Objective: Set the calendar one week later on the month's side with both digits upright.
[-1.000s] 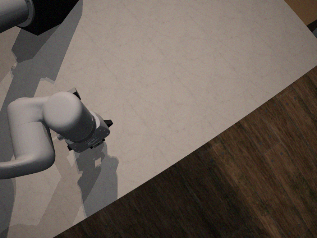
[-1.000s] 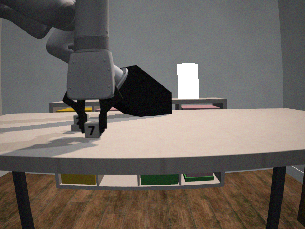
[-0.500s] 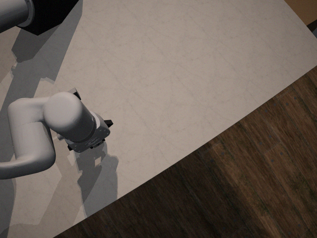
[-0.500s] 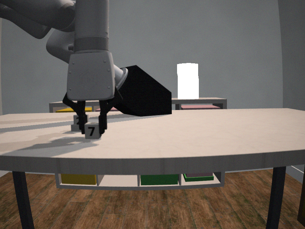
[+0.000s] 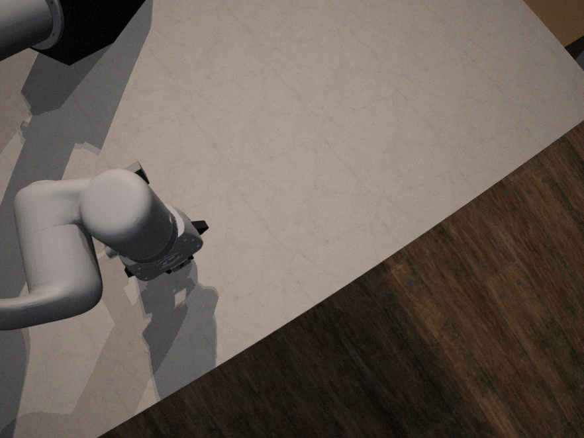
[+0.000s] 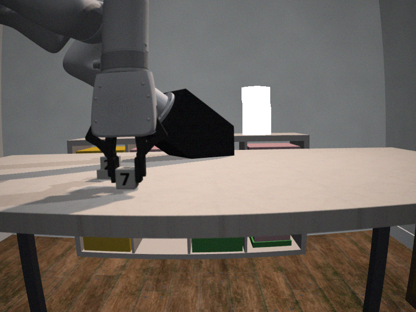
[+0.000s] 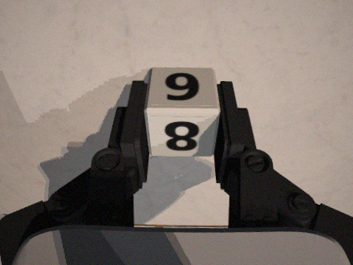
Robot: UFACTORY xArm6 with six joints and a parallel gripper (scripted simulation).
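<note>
Right now the white cube is 10 mm below my hand. Round my hand: grey tray 120 mm behind, 10 mm to the right, 20 mm below.
</note>
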